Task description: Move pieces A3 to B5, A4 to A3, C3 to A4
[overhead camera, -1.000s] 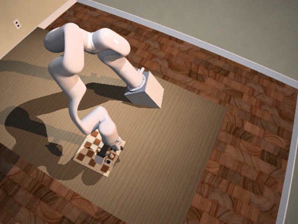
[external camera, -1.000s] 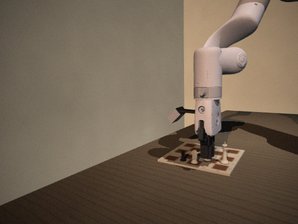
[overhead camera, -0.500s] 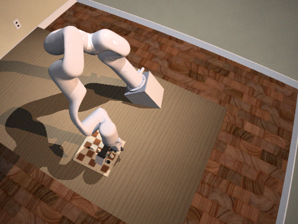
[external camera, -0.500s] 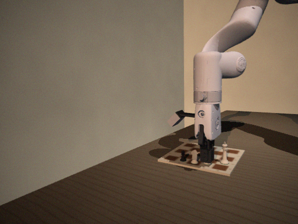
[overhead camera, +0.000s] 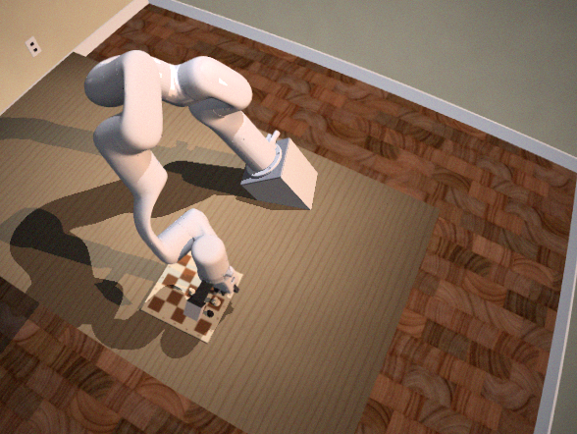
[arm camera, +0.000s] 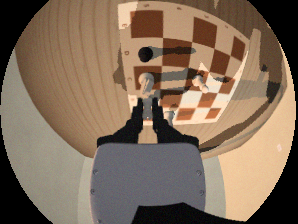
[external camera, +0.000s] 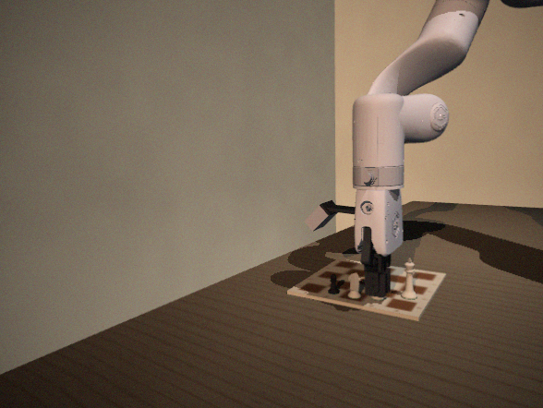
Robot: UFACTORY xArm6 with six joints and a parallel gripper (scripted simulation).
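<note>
The white rook lies 1 cm below my hand. Round my hand: white bishop: 4 cm ahead, 2 cm below; then white king: 4 cm behind, 4 cm to the right; then black pawn: 7 cm ahead, 1 cm to the left, 2 cm below.
</note>
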